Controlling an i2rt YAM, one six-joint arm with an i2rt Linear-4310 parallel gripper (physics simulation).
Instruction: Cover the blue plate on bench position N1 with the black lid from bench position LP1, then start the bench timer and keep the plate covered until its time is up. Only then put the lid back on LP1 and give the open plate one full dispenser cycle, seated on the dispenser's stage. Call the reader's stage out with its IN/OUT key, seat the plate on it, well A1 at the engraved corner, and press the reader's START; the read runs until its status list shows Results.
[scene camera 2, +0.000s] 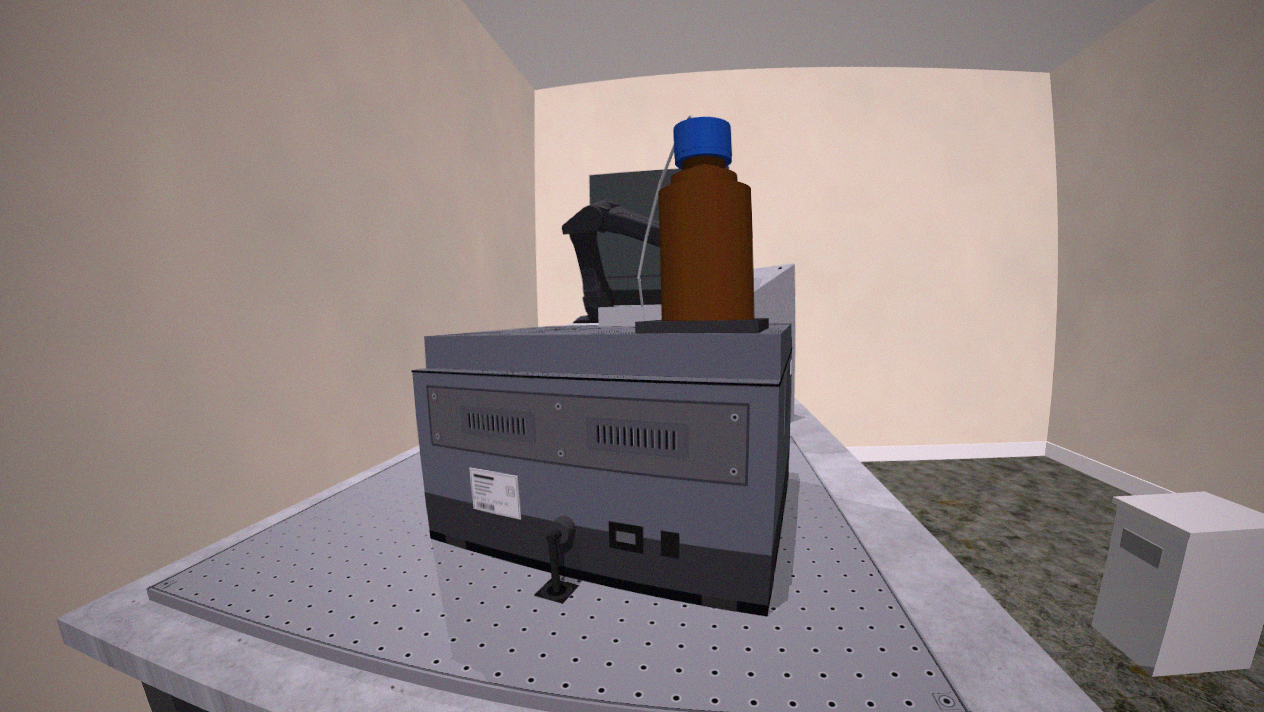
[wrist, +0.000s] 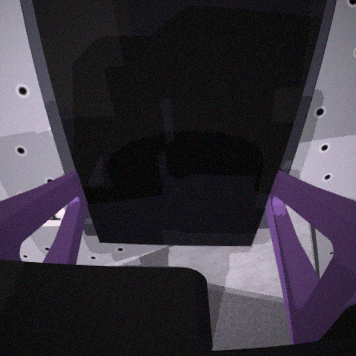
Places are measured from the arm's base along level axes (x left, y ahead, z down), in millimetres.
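Pixels of known places: gripper, fingertip midpoint: (wrist: 175, 178).
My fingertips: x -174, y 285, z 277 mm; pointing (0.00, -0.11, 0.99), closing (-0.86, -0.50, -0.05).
Observation:
Ahead of a thing's pixels: the offset from my fingertips to its top centre. "spot": to the spot under its first point. Level surfaces: height alone.
The black lid @[dx -11, dy +19, dz -17 mm] (wrist: 175, 90) fills the middle of the wrist view, a wide dark slab with grey side edges, seen from above. My gripper (wrist: 175, 178) is shut on it: the two purple fingers press against its left and right sides near its lower end in that view. In scene camera 2 the gripper is hidden behind the bottle and the large instrument; part of the dark arm (scene camera 2: 590, 252) shows behind them. The blue plate, the bench timer and the dispenser's and reader's stages cannot be made out.
A large grey instrument @[spot: dx +860, dy -63, dz -192 mm] (scene camera 2: 583, 353) stands with its rear panel toward scene camera 2. A brown bottle @[spot: dx +874, dy -170, dz -279 mm] (scene camera 2: 705, 247) with a blue cap is on top, with a thin tube beside it. The perforated bench plate @[dz +21 mm] (scene camera 2: 327, 566) (wrist: 22, 120) lies around. A white cabinet (scene camera 2: 1207, 592) stands on the floor at right.

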